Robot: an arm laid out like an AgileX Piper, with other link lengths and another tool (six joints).
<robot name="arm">
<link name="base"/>
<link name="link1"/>
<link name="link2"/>
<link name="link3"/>
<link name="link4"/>
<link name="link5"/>
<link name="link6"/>
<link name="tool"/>
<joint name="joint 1" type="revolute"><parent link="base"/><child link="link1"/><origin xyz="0 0 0.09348"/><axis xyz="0 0 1"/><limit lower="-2.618" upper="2.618"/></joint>
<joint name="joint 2" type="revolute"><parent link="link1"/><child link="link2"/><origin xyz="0 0 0" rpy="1.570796 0 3.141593"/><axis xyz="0 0 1"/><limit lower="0" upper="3.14"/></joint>
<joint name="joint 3" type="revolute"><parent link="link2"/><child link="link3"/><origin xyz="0.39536 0.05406 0" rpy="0 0 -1.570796"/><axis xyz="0 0 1"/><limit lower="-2.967" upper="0"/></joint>
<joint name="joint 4" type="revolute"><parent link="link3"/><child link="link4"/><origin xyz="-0.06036 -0.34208 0" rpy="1.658 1.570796 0"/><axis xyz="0 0 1"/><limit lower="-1.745" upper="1.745"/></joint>
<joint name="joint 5" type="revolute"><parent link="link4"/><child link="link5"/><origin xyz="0 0 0" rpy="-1.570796 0 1.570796"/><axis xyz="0 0 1"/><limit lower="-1.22" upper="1.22"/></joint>
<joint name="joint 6" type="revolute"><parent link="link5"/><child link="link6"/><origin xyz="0 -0.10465 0" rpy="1.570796 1.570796 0"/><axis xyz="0 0 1"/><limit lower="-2.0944" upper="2.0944"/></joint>
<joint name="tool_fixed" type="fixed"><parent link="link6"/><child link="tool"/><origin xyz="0.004 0.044 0.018" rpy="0 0.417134 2.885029"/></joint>
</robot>
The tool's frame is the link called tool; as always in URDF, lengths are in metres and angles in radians.
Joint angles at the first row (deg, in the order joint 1, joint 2, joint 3, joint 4, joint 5, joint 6):
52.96 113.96 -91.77 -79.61 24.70 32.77
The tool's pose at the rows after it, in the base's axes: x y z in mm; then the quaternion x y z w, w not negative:
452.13 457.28 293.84 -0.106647 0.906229 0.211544 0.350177
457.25 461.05 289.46 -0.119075 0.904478 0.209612 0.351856
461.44 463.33 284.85 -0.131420 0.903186 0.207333 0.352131
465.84 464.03 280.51 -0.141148 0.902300 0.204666 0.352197
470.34 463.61 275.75 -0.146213 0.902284 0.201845 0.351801
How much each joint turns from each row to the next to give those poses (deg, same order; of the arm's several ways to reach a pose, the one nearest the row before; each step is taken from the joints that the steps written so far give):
-0.40 1.10 -0.97 -1.39 -0.96 0.02
-0.27 0.87 -0.52 -1.27 -1.15 0.04
-0.30 0.63 -0.17 -1.21 -1.20 0.03
-0.37 0.52 -0.07 -1.10 -1.03 0.09
-0.41 0.52 -0.05 -0.93 -0.66 0.29

